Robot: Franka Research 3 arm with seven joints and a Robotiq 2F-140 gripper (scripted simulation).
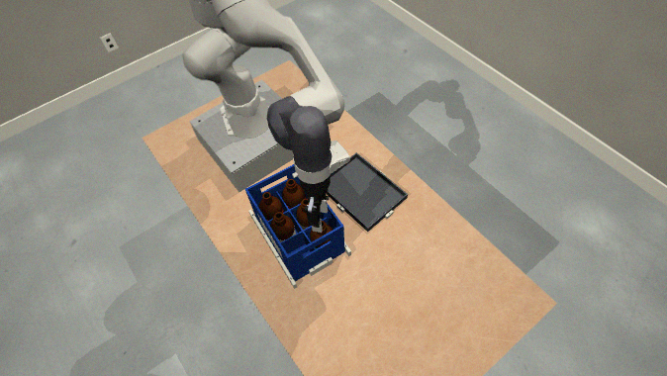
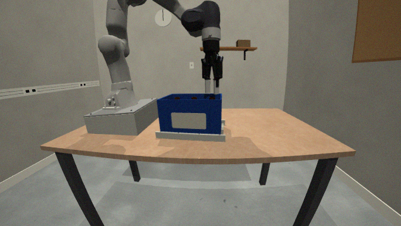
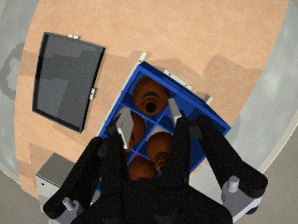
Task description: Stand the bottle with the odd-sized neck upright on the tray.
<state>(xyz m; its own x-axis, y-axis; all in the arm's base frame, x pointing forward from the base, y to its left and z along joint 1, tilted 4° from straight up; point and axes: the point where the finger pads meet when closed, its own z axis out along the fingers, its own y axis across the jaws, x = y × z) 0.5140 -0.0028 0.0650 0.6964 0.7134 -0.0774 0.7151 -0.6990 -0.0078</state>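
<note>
The blue crate lies 90 mm behind my hand, 40 mm to the right of it and 130 mm below it. Also, from my hand: bottle: 170 mm behind, 90 mm to the right, 120 mm below; dark grey tray: 120 mm behind, 220 mm to the left, 200 mm below.
</note>
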